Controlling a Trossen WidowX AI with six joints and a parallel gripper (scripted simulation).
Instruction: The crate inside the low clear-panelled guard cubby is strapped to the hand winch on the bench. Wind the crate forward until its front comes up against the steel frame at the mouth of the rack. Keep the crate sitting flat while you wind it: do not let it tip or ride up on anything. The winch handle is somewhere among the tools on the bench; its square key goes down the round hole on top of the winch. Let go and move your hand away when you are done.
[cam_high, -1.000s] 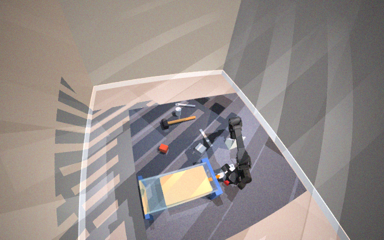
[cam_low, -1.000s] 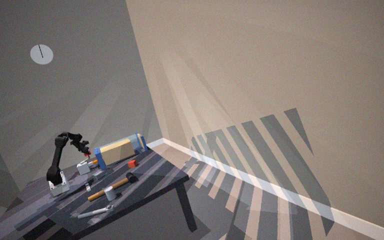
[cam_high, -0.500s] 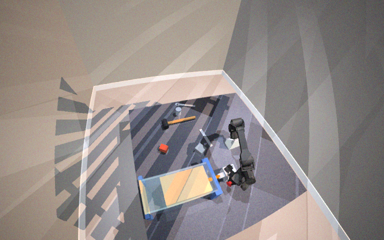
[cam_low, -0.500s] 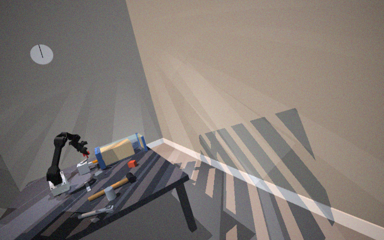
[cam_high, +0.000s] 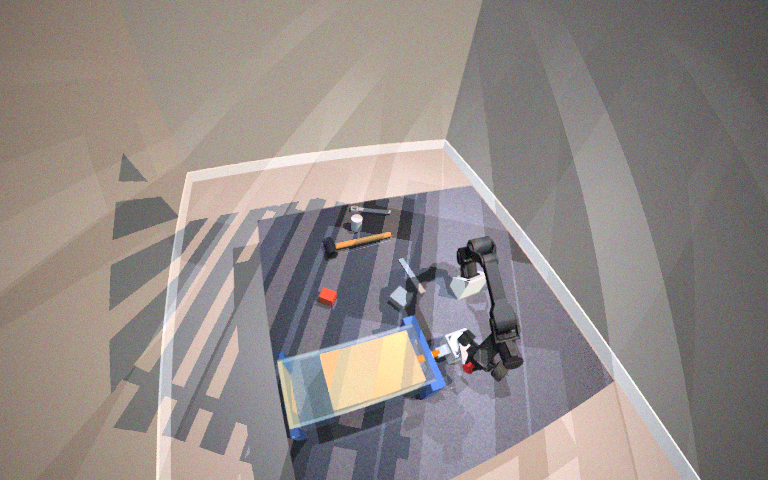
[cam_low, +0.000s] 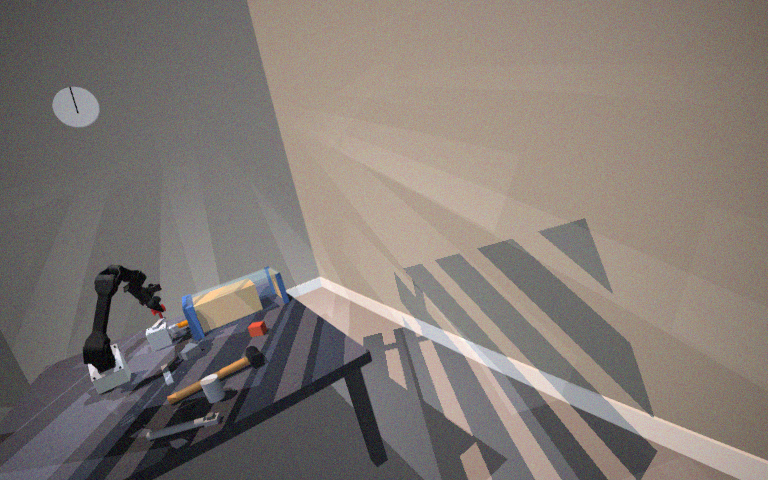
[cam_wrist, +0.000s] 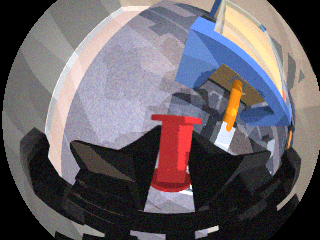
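Right now my gripper tip is 3 cm past the winch handle, 4 cm to the left of it and 3 cm above it. The rest, counted from my gripper tip: red knob (2 cm behind); then blue frame (11 cm ahead, 11 cm to the right, 3 cm below); then winch (7 cm behind, 11 cm to the right, 10 cm below).
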